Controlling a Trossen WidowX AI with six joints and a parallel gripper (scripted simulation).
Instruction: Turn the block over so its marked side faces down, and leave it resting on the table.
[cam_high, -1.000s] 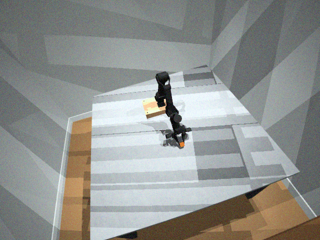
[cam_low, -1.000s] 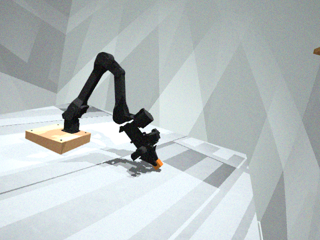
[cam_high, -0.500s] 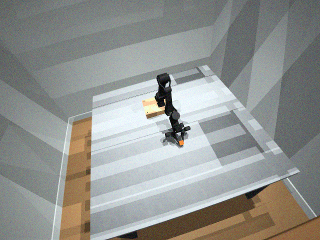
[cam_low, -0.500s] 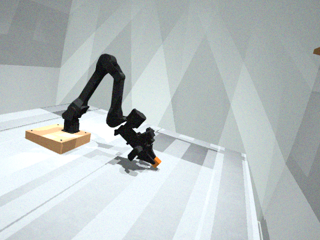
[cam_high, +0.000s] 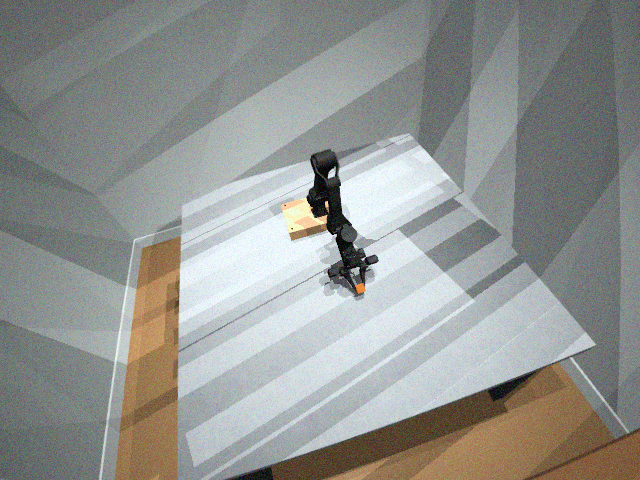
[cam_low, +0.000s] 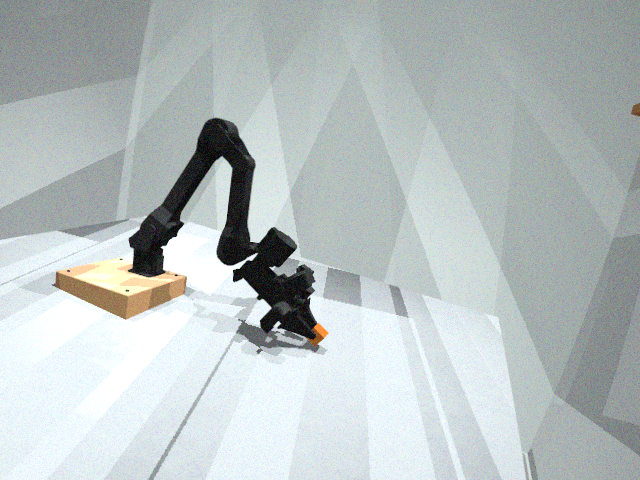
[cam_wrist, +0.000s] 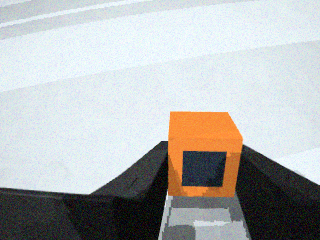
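Right now my gripper tip is 10 mm past the small orange block.
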